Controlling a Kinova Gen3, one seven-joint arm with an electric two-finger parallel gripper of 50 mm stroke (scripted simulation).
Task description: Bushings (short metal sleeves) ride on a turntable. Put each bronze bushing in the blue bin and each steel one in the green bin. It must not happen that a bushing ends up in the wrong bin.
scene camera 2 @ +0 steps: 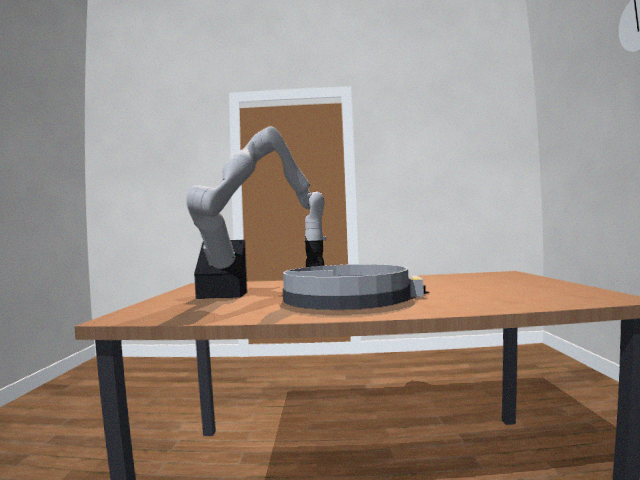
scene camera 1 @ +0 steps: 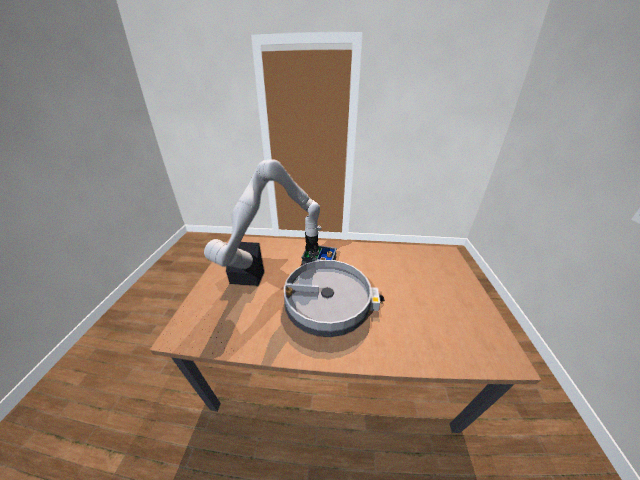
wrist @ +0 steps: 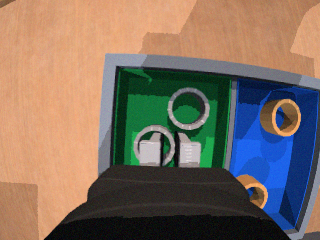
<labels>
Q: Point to a bronze bushing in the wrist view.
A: At 292,116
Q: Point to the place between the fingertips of my gripper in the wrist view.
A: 168,143
</labels>
